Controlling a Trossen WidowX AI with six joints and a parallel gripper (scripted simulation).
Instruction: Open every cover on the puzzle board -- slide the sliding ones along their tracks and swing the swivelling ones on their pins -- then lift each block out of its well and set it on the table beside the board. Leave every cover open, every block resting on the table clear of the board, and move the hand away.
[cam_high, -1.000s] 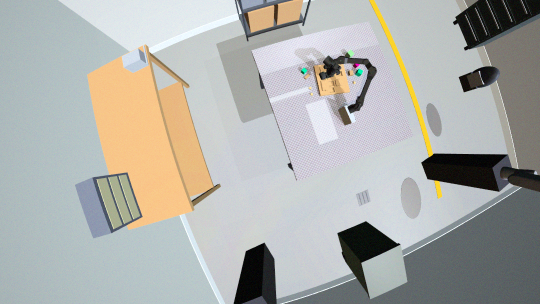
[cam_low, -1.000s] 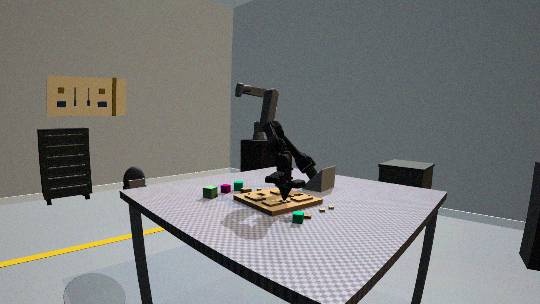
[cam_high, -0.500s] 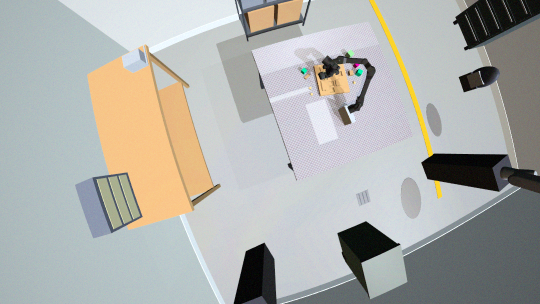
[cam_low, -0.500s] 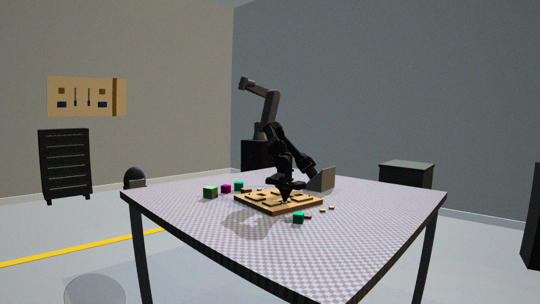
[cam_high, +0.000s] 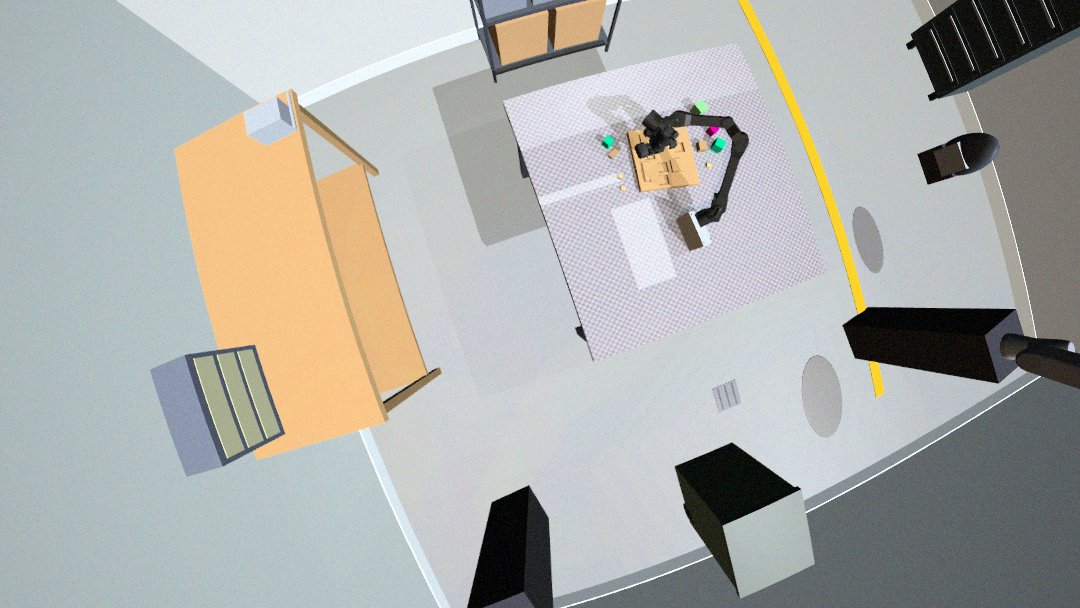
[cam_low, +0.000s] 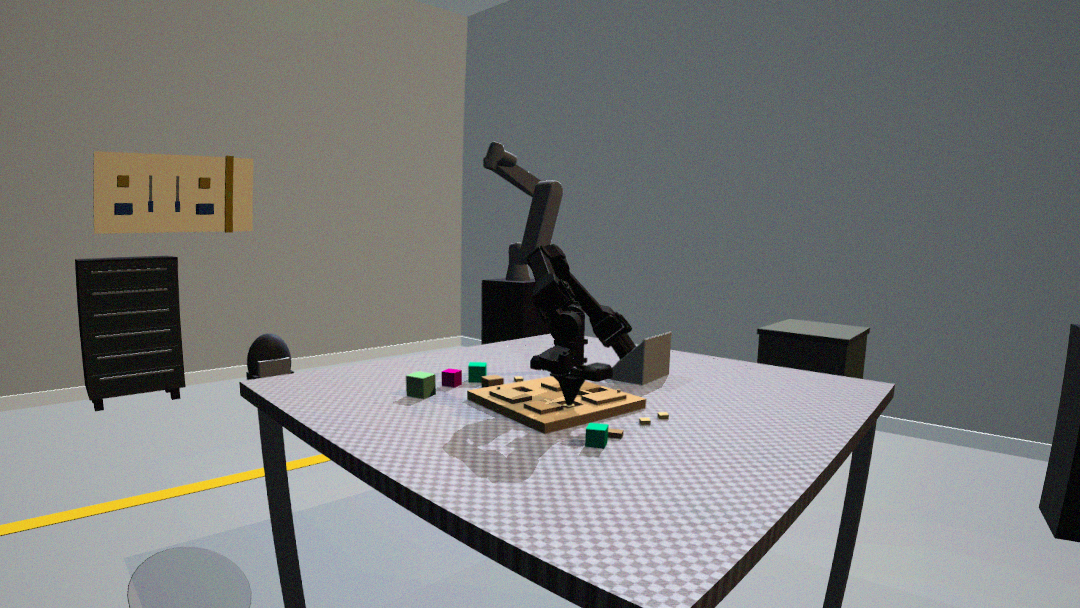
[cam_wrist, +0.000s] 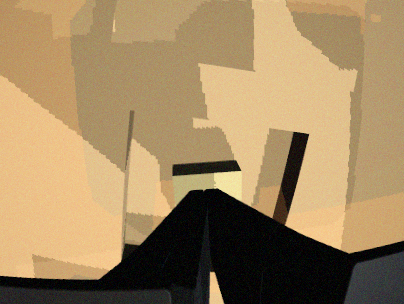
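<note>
The puzzle board lies 50 mm to the right of my gripper tip and 20 mm behind it. From my gripper tip the other things lie so: magenta block (370 mm to the right, 20 mm behind); light green block (360 mm to the right, 100 mm ahead, 10 mm above).
</note>
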